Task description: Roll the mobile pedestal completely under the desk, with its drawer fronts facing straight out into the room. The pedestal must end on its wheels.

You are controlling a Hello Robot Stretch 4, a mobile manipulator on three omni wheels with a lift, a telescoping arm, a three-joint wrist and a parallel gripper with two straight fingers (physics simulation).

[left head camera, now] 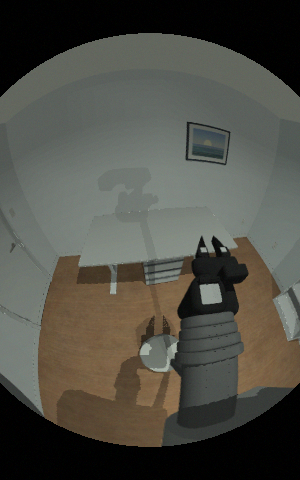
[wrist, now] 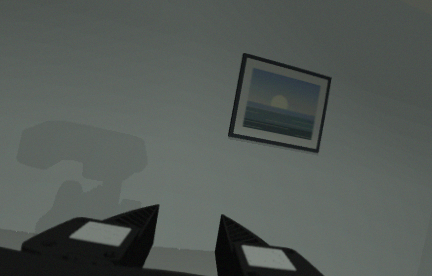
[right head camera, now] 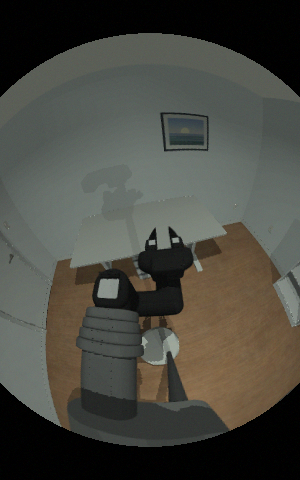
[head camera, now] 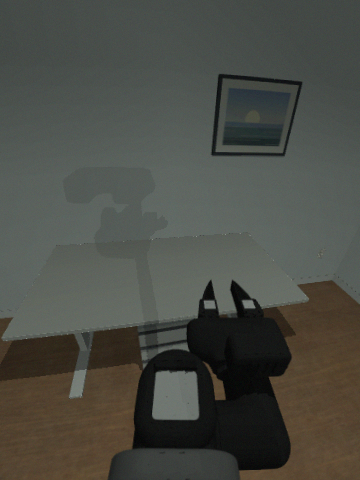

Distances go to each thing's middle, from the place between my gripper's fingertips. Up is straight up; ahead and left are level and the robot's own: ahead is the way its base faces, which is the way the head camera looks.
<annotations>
The framed picture (head camera: 253,116) lies 123 cm ahead of my hand, 40 cm to the right of it and 29 cm above it.
</annotations>
